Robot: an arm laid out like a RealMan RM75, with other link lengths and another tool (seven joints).
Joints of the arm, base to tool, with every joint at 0 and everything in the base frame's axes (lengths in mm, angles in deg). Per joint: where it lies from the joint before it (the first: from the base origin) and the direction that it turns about. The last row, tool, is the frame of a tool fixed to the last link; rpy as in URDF.
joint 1: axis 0 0 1 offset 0 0 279
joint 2: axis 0 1 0 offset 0 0 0
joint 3: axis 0 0 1 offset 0 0 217.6
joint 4: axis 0 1 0 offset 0 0 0
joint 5: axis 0 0 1 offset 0 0 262.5
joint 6: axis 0 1 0 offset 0 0 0
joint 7: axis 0 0 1 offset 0 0 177.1
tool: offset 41 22 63 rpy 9.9 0 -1.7
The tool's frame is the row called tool.
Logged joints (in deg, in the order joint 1, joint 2, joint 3, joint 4, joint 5, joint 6, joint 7), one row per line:
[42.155 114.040 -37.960 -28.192 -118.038 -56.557 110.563]
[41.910 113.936 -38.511 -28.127 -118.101 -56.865 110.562]
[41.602 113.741 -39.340 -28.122 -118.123 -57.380 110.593]
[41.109 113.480 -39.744 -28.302 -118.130 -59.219 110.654]
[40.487 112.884 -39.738 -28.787 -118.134 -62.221 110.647]
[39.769 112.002 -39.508 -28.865 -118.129 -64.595 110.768]
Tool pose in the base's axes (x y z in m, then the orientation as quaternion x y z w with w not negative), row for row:
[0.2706 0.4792 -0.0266 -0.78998 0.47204 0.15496 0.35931]
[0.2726 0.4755 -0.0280 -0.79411 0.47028 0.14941 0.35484]
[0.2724 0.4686 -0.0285 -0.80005 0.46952 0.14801 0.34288]
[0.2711 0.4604 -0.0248 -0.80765 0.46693 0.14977 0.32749]
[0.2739 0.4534 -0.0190 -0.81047 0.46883 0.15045 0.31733]
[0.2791 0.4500 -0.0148 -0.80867 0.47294 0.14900 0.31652]
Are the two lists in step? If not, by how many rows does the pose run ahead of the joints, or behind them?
The pose runs 1 row ahead of the joints: the pose in row i belongs to the joints in row i + 1.
